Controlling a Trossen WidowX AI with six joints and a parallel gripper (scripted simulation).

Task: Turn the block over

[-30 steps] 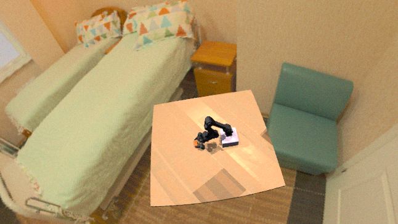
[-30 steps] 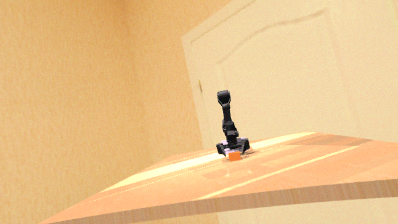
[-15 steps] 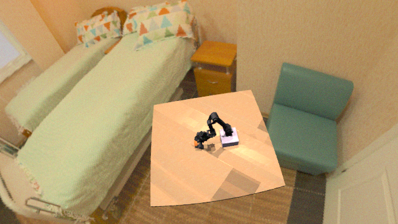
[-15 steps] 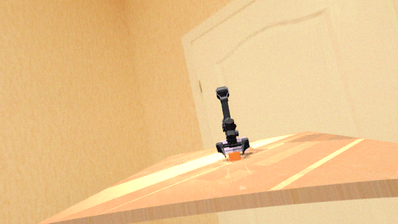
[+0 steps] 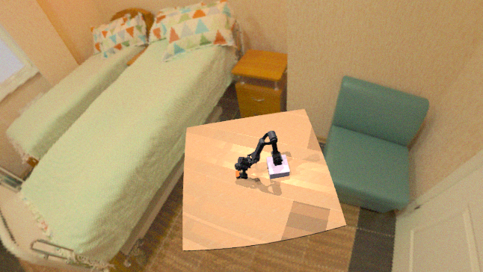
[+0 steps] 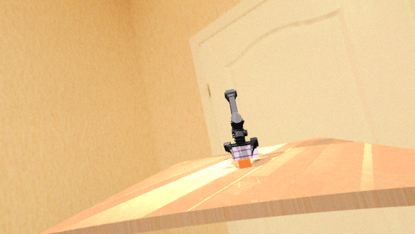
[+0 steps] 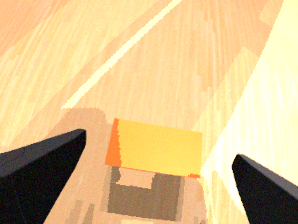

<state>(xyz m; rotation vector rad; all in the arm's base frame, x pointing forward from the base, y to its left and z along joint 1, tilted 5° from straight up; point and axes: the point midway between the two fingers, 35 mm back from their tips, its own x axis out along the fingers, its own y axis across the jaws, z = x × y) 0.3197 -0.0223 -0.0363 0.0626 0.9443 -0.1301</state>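
Right now the orange block is 1 cm behind my gripper tip and 3 cm below it.
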